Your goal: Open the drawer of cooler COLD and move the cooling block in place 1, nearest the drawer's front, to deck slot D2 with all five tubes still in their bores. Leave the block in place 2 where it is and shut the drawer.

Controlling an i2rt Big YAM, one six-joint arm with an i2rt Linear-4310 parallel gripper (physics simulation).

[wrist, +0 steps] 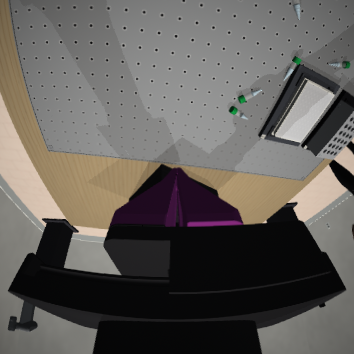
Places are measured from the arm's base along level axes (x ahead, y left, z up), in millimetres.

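Where they show: gripper, between the fingertips: (176, 174).
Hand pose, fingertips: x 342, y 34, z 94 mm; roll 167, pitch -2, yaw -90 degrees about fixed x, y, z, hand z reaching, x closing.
Observation:
Things, the pixels of their top centre, and the offset from my fingertips. Level surfaces: height alone.
- third tube, centre of its top: (293, 70) dx +44, dy -206, dz -187 mm
- fourth tube, centre of its top: (341, 65) dx +74, dy -310, dz -187 mm
- black frame, centre of its top: (301, 113) dx -34, dy -262, dz -182 mm
- pale inner panel, centre of its top: (304, 115) dx -33, dy -262, dz -174 mm
- perforated deck, height of its surface: dz -200 mm
- wooden table, height of its surface: dz -213 mm
My gripper (176, 174) is shut and empty, its purple fingertips together above the wooden edge strip beside the grey perforated deck. Several small clear tubes with green caps lie loose on the deck at the right: one tube (243, 99) and another (234, 110) lie close together, a third tube (296, 60) touches or nearly touches a black frame, and a fourth tube (346, 64) lies beyond it. Part of a tube (297, 10) shows at the top edge. Cooler COLD, its drawer and a cooling block cannot be made out in this view.
The black frame (281, 102) with a pale inner panel (305, 111) stands at the right. Beside it is a black block with rows of pale holes (326, 128), cut off by the view's edge. The perforated deck (145, 90) borders the wooden table (75, 195). Dark shadows cross the deck.

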